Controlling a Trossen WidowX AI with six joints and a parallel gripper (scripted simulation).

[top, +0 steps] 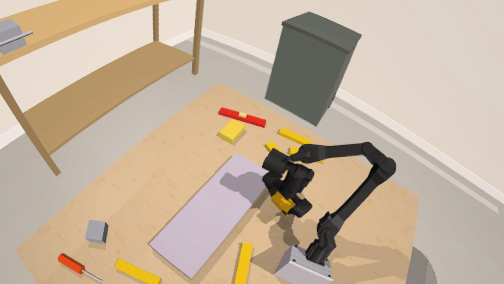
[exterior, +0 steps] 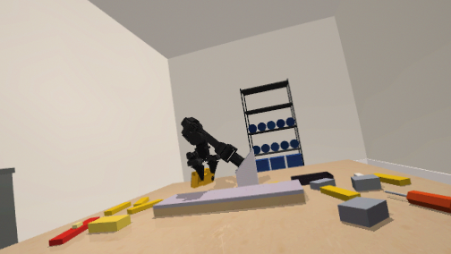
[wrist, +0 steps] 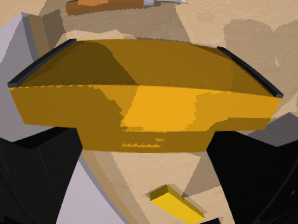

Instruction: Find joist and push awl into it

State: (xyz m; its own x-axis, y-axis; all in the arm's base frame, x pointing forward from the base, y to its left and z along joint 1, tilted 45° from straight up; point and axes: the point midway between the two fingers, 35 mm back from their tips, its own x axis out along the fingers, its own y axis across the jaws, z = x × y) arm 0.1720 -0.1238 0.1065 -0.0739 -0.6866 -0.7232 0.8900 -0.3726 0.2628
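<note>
My gripper tip is now 20 mm past the yellow stud finder. Also, from my gripper tip: awl: 40 mm behind, 100 mm to the right, 70 mm below; then yellow pad: 320 mm ahead, 290 mm to the right, 60 mm below; then dark tray: 20 mm ahead, 450 mm to the left, 70 mm below.
</note>
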